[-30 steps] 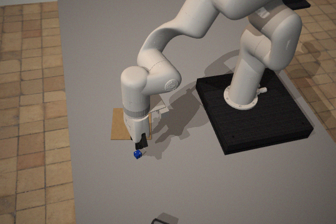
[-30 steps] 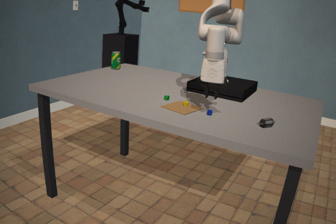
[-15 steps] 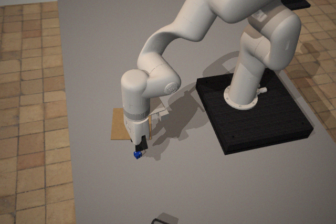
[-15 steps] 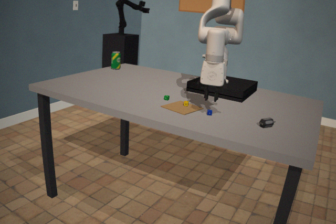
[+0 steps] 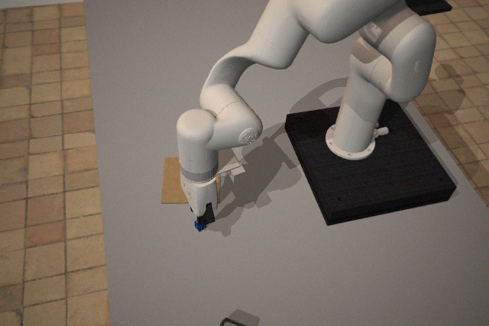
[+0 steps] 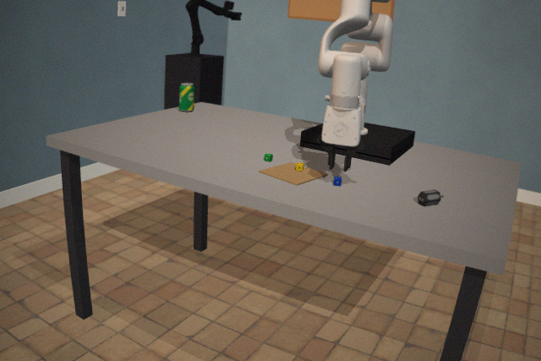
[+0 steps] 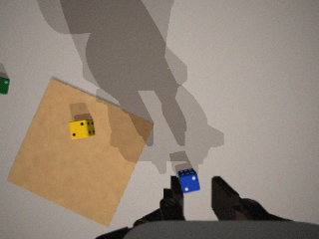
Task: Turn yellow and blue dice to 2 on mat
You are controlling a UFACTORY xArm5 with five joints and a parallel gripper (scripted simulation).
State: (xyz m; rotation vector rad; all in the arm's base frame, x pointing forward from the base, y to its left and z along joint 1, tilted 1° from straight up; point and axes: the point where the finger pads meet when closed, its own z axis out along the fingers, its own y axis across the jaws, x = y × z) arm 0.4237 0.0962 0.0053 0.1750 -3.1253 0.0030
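Right now the blue die is 50 mm below my hand. Also, from my hand: green die (250 mm to the right, 80 mm behind, 50 mm below); then mat (130 mm to the right, 60 mm below, 10 mm behind); then yellow die (130 mm to the right, 50 mm below, 40 mm behind).
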